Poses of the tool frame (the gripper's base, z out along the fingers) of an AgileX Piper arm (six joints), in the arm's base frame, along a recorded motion.
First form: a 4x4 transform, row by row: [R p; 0 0 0 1], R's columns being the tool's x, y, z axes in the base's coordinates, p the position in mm. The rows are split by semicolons.
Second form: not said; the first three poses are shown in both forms.
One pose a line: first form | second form
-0.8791 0.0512 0.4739 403.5; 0.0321 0.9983 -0.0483 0.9; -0.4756 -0.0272 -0.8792 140.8; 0 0 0 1 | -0.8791 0.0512 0.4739 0.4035; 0.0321 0.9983 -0.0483 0.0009; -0.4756 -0.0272 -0.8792 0.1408; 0 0 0 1
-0.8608 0.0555 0.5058 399.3; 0.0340 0.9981 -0.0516 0.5; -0.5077 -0.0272 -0.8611 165.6; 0 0 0 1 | -0.8608 0.0555 0.5058 0.3993; 0.0340 0.9981 -0.0516 0.0005; -0.5077 -0.0272 -0.8611 0.1656; 0 0 0 1
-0.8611 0.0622 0.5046 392.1; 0.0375 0.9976 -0.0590 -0.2; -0.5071 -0.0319 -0.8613 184.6; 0 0 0 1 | -0.8611 0.0622 0.5046 0.3921; 0.0375 0.9976 -0.0590 -0.0002; -0.5071 -0.0319 -0.8613 0.1846; 0 0 0 1
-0.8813 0.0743 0.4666 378.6; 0.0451 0.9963 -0.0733 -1.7; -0.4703 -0.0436 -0.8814 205.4; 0 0 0 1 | -0.8813 0.0743 0.4666 0.3786; 0.0451 0.9963 -0.0733 -0.0017; -0.4703 -0.0436 -0.8814 0.2054; 0 0 0 1
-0.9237 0.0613 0.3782 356.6; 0.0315 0.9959 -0.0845 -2.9; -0.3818 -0.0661 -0.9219 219.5; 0 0 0 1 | -0.9237 0.0613 0.3782 0.3566; 0.0315 0.9959 -0.0845 -0.0029; -0.3818 -0.0661 -0.9219 0.2195; 0 0 0 1
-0.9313 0.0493 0.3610 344.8; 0.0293 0.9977 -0.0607 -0.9; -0.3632 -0.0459 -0.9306 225.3; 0 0 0 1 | -0.9313 0.0493 0.3610 0.3448; 0.0293 0.9977 -0.0607 -0.0009; -0.3632 -0.0459 -0.9306 0.2253; 0 0 0 1
